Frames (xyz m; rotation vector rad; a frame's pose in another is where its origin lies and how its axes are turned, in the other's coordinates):
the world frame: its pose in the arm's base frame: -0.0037 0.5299 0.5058 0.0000 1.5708 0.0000
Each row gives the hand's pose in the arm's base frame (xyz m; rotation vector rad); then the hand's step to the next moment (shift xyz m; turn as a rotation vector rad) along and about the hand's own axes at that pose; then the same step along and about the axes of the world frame.
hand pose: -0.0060 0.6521 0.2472 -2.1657 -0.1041 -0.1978
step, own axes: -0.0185 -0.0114 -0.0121 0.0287 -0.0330 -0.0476
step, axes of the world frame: -0.0126 -0.0035 -0.0211 -0.0585 -0.0205 0.0184
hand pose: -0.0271 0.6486 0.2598 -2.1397 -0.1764 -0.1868
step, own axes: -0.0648 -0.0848 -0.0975 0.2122 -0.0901 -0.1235
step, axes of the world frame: -0.1089 -0.0394 -0.0866 -0.1831 -0.0435 0.1816
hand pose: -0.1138 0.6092 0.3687 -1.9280 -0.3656 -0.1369
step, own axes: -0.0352 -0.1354 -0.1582 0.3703 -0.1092 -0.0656
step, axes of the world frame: -0.1706 -0.1067 -0.0640 -0.2202 0.0462 0.3205
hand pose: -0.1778 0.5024 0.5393 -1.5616 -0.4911 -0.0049
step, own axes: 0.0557 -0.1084 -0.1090 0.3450 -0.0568 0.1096
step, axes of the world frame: -0.1271 -0.0903 0.0493 -0.1511 0.2070 0.2619
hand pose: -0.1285 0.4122 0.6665 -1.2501 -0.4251 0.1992
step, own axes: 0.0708 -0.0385 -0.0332 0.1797 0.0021 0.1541
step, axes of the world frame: -0.0425 -0.0145 0.0747 -0.0730 0.2025 0.0986
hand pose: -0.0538 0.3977 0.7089 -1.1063 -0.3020 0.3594
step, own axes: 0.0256 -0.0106 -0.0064 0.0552 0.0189 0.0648
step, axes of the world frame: -0.0084 0.0015 0.0271 -0.0132 0.0837 0.0207
